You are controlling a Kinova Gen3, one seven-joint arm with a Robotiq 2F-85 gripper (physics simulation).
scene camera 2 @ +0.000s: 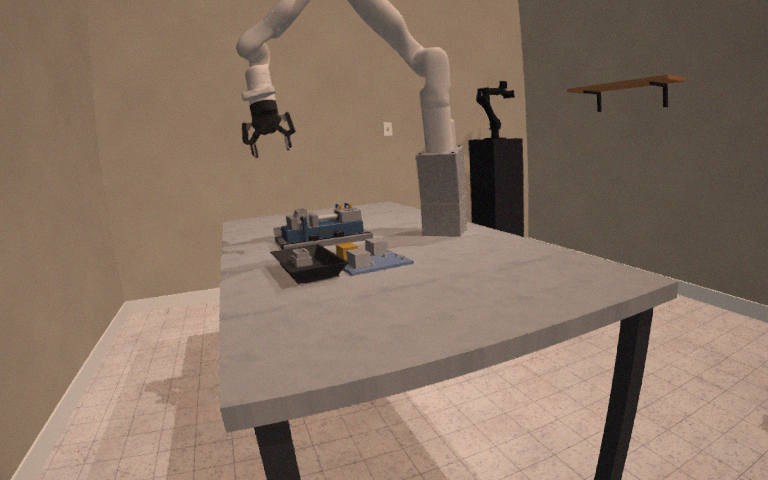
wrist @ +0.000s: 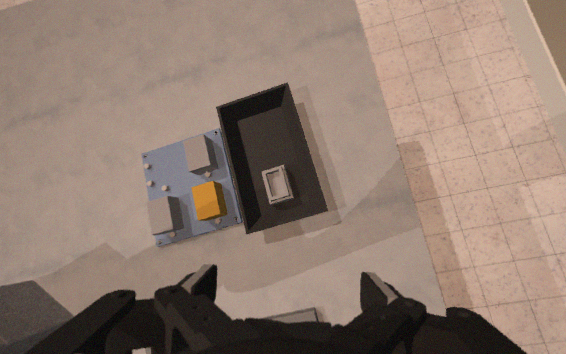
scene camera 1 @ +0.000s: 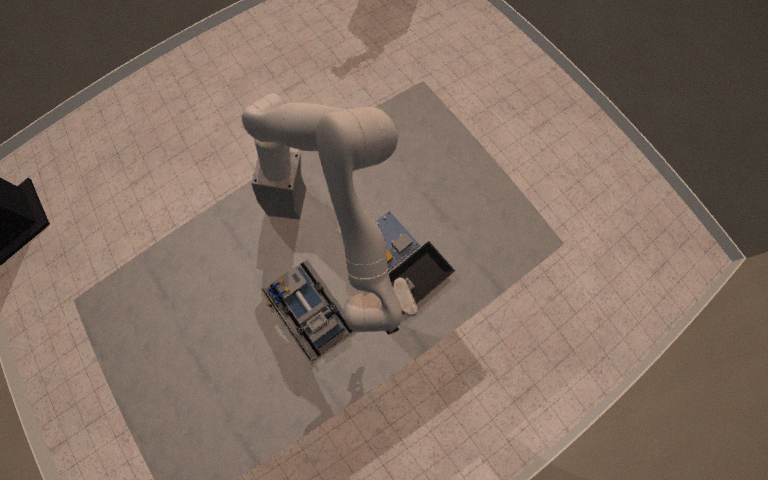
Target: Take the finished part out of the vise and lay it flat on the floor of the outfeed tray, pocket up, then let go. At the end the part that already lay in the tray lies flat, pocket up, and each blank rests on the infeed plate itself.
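Frame: origin at the arm's base, x ahead, y left, z up, level; centimetres.
Seen in the pictures: gripper, fingertip midpoint: (scene camera 2: pixel 272 153) (wrist: pixel 287 284); arm's base, link origin: (scene camera 2: pixel 439 150) (scene camera 1: pixel 276 168).
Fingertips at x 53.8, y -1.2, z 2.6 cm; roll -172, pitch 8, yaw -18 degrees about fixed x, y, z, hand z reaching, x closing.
Offsets run from my fingertips to a thing's top centre.
The finished part @[dz -19.1, dx -11.2, dy -18.5 cm] (scene camera 1: pixel 318 322) sits pocket up between the jaws of the blue and grey vise @[dz -20.6, dx -17.9, dy -18.6 cm] (scene camera 1: pixel 329 337) (scene camera 2: pixel 322 230). Another grey part @[dz -25.9, dx -2.6, dy +11.4 cm] (scene camera 2: pixel 301 258) (wrist: pixel 277 184) lies flat, pocket up, in the black outfeed tray (scene camera 1: pixel 431 273) (scene camera 2: pixel 320 273) (wrist: pixel 270 135), near one end. Two grey blanks stand on the blue infeed plate @[dz -29.7, dx -19.5, dy +16.7 cm] (scene camera 1: pixel 390 226) (scene camera 2: pixel 391 262) (wrist: pixel 171 171): one blank @[dz -26.1, dx -15.0, dy +21.1 cm] (scene camera 2: pixel 358 258) (wrist: pixel 197 152) nearer the tray, the other blank @[dz -26.1, dx -24.1, dy +12.1 cm] (scene camera 2: pixel 376 245) (wrist: pixel 161 216) farther off. My gripper (scene camera 2: pixel 271 150) (wrist: pixel 287 284) is open and empty, high above the table; the arm hides it in scene camera 1.
An orange block @[dz -26.2, dx -15.2, dy +12.2 cm] (scene camera 1: pixel 388 256) (scene camera 2: pixel 346 249) (wrist: pixel 207 201) stands on the infeed plate beside the blanks, close to the tray wall. Small pegs stick up from the plate. The vise has raised rails along its sides. The robot's pedestal (scene camera 1: pixel 277 195) (scene camera 2: pixel 441 192) stands behind the plate.
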